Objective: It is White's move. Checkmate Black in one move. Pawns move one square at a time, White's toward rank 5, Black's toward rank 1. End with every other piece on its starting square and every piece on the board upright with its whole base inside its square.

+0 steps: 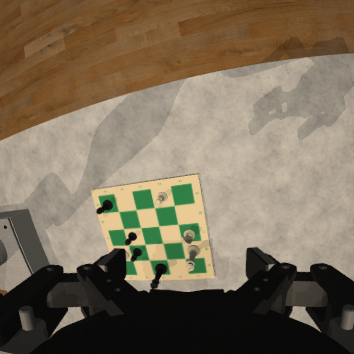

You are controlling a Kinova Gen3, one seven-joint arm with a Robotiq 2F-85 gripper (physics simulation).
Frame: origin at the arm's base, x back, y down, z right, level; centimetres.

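Seen in the pictures: gripper, fingertip midpoint: [185, 262].
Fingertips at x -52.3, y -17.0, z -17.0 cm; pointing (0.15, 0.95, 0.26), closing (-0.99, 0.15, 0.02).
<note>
A point is followed by its place in that frame.
The green and cream board [146, 217] @[x -41.2, y 6.3, z -9.6 cm] lies below my gripper [185, 262] @[x -52.3, y -17.0, z -17.0 cm], which is open and empty, high above it. A small black piece [106, 205] @[x -33.6, y 5.1, z -12.1 cm] stands on the far-left green square. A small pale piece [161, 197] @[x -44.8, y 5.0, z -14.2 cm] stands in the far row. Two small black pieces [132, 237] @[x -38.3, y 5.3, z -5.5 cm] [136, 254] @[x -38.9, y 4.9, z -1.8 cm] stand left of the middle. A tall black piece [160, 270] @[x -43.7, y 4.9, z 1.5 cm] stands in the near row. A pale piece [189, 235] @[x -49.7, y 4.9, z -7.0 cm] and a taller pale piece [193, 252] @[x -50.4, y 4.7, z -3.6 cm] stand near the right edge. The left finger hides the board's near-left corner; part of a pale piece shows beside it.
A grey metal box [39, 242] @[x -10.5, y 6.6, z 0.2 cm] stands left of the board. The mottled grey table top [240, 165] @[x -58.4, y 6.9, z -19.6 cm] carries shadows and ends in a curved far edge, with wooden floor [100, 60] beyond.
</note>
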